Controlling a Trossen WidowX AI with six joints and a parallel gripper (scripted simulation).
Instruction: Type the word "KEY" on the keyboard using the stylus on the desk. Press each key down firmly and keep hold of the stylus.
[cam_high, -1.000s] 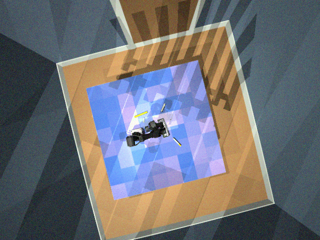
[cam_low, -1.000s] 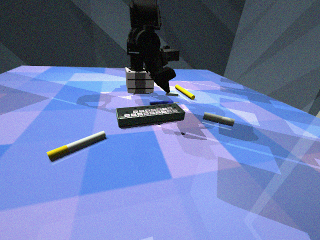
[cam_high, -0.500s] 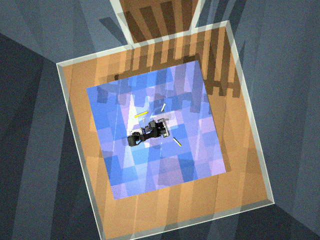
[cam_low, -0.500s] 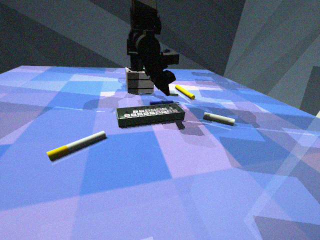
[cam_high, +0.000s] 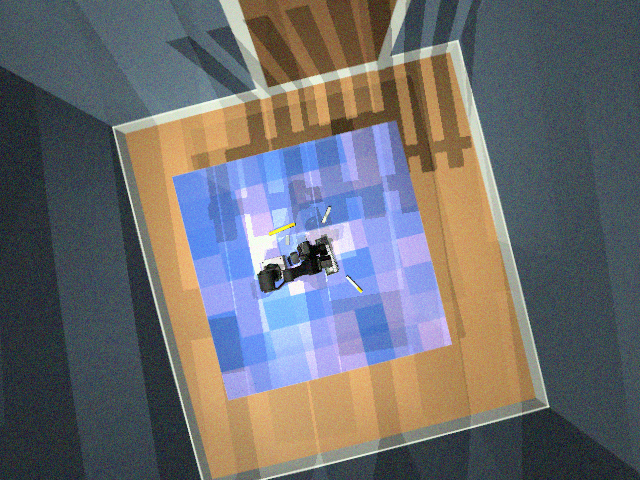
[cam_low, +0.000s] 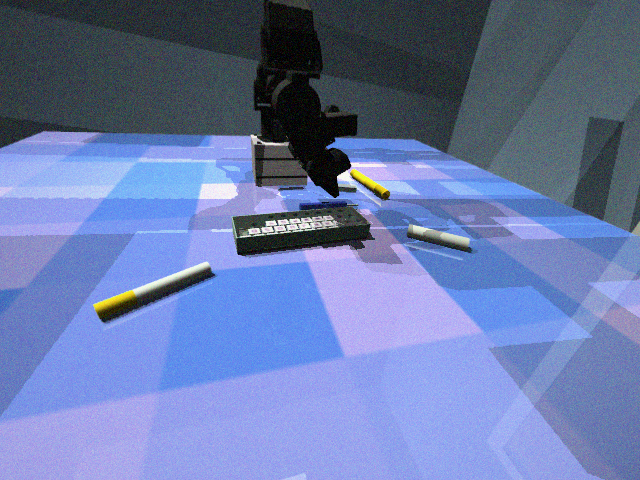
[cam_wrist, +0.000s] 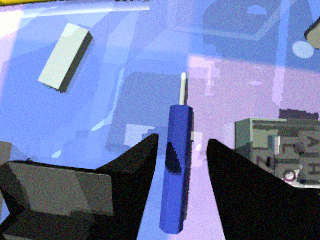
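My gripper tip is 1 cm to the right of the blue stylus and 3 cm above it. The rest, counted from my gripper tip: yellow cylinder: 9 cm behind, 14 cm to the left, 2 cm below; yellow-and-white pen: 15 cm ahead, 31 cm to the right, 3 cm below; white cylinder: 16 cm ahead, 11 cm to the left, 2 cm below.
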